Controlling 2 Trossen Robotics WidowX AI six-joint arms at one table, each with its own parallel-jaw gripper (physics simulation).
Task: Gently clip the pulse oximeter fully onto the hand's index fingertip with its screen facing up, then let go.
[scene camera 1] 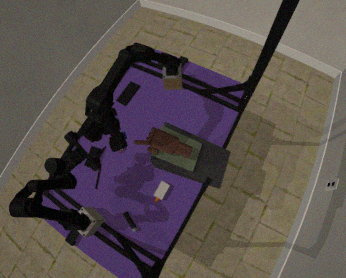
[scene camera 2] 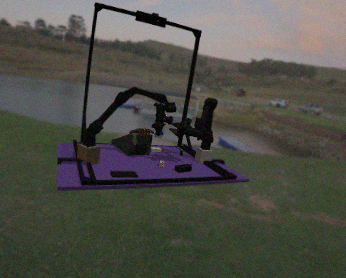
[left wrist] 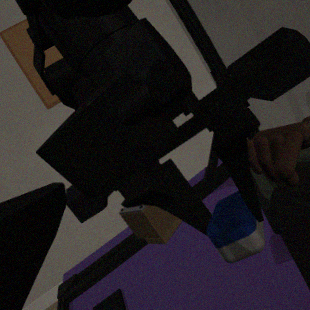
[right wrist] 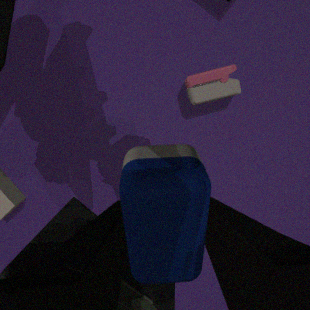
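Pixels of known places: left gripper, fingertip midpoint: (scene camera 1: 98,138) (scene camera 2: 170,126) (left wrist: 170,195); right gripper, fingertip midpoint: (scene camera 1: 119,138) (scene camera 2: 159,135) (left wrist: 239,228) (right wrist: 163,207); left arm's base at its link origin: (scene camera 1: 83,222) (scene camera 2: 205,148); right arm's base at its link origin: (scene camera 1: 172,70) (scene camera 2: 89,144).
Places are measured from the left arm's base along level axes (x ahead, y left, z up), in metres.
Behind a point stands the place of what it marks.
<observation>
A brown model hand (scene camera 1: 166,143) {z 0.081, x 0.507, y -0.109 m} (scene camera 2: 141,132) {z 0.078, x 0.511, y -0.026 m} (left wrist: 277,155) {z 0.100, x 0.445, y -0.011 m} lies on a green pad (scene camera 1: 188,162) {z 0.004, x 0.507, y -0.220 m} on a dark grey block (scene camera 1: 213,162) {z -0.053, x 0.584, y -0.309 m} (scene camera 2: 129,145) {z -0.027, x 0.583, y -0.035 m}. Its index finger (scene camera 1: 140,142) points left in scene camera 1. My right gripper (scene camera 1: 120,145) (scene camera 2: 158,132) {z 0.092, x 0.407, y 0.069 m} (right wrist: 163,207) {z 0.092, x 0.407, y 0.069 m} is shut on the blue-and-white pulse oximeter (scene camera 1: 123,135) (scene camera 2: 158,134) (left wrist: 235,227) {z 0.111, x 0.384, y 0.077 m} (right wrist: 164,215) {z 0.115, x 0.400, y 0.075 m}. It holds it above the purple mat, just left of the fingertip and apart from it. My left gripper (scene camera 1: 98,163) (scene camera 2: 178,131) is wide open and empty, farther left.
On the purple mat (scene camera 1: 166,110) {z -0.105, x 0.692, y 0.057 m} (scene camera 2: 144,165) {z -0.105, x 0.499, y 0.144 m} lie a white box with an orange end (scene camera 1: 162,190) {z -0.077, x 0.340, y -0.189 m} (scene camera 2: 156,149) {z -0.082, x 0.340, y -0.166 m}, a pink-and-white case (right wrist: 212,84) {z -0.074, x 0.380, y 0.138 m} (scene camera 2: 161,163) {z -0.078, x 0.391, y 0.163 m}, a flat black plate (scene camera 1: 128,93) {z -0.097, x 0.654, y 0.307 m} (scene camera 2: 123,174) {z -0.097, x 0.662, y 0.326 m}, a black cylinder (scene camera 1: 131,221) {z -0.082, x 0.133, y -0.160 m} and a black box (scene camera 2: 183,167) {z -0.072, x 0.261, y 0.237 m}. A black frame (scene camera 1: 263,58) {z 0.328, x 0.908, y -0.269 m} (scene camera 2: 191,80) {z 0.503, x 0.063, y -0.365 m} rims the mat.
</observation>
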